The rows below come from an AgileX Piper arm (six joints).
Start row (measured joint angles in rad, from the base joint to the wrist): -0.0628 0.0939 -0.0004 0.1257 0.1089 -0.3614
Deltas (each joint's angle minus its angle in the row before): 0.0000 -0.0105 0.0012 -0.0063 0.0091 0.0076; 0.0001 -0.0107 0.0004 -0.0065 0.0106 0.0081; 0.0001 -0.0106 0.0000 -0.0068 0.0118 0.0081; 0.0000 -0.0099 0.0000 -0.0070 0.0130 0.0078; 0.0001 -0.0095 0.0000 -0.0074 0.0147 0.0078; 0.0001 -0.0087 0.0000 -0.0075 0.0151 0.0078; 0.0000 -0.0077 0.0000 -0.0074 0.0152 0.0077; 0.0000 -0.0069 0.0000 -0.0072 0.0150 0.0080; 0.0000 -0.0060 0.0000 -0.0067 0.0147 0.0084; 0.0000 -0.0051 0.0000 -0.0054 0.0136 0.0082; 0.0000 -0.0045 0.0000 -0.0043 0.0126 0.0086; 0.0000 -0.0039 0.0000 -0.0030 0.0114 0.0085; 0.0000 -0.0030 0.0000 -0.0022 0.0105 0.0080; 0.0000 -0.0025 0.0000 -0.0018 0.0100 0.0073; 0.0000 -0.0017 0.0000 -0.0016 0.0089 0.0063; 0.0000 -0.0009 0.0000 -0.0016 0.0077 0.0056; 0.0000 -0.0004 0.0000 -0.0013 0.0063 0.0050; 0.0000 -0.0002 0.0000 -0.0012 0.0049 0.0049; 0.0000 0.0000 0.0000 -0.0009 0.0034 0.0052; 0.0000 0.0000 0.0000 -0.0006 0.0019 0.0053; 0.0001 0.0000 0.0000 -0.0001 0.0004 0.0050
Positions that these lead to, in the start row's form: -0.0628 0.0834 0.0008 0.1194 0.1180 -0.3538; -0.0627 0.0727 0.0012 0.1129 0.1286 -0.3457; -0.0626 0.0621 0.0012 0.1061 0.1404 -0.3376; -0.0626 0.0522 0.0012 0.0991 0.1534 -0.3298; -0.0625 0.0427 0.0012 0.0917 0.1681 -0.3220; -0.0624 0.0340 0.0012 0.0842 0.1832 -0.3142; -0.0624 0.0263 0.0012 0.0768 0.1984 -0.3065; -0.0624 0.0194 0.0012 0.0696 0.2134 -0.2985; -0.0624 0.0134 0.0012 0.0629 0.2281 -0.2901; -0.0624 0.0083 0.0012 0.0575 0.2417 -0.2819; -0.0624 0.0038 0.0012 0.0532 0.2543 -0.2733; -0.0624 -0.0001 0.0012 0.0502 0.2657 -0.2648; -0.0624 -0.0031 0.0012 0.0480 0.2762 -0.2568; -0.0624 -0.0056 0.0012 0.0462 0.2862 -0.2495; -0.0624 -0.0073 0.0012 0.0446 0.2951 -0.2432; -0.0624 -0.0082 0.0012 0.0430 0.3028 -0.2376; -0.0624 -0.0086 0.0012 0.0417 0.3091 -0.2326; -0.0624 -0.0088 0.0012 0.0405 0.3140 -0.2277; -0.0624 -0.0088 0.0012 0.0396 0.3174 -0.2225; -0.0624 -0.0088 0.0012 0.0390 0.3193 -0.2172; -0.0623 -0.0088 0.0012 0.0389 0.3197 -0.2122
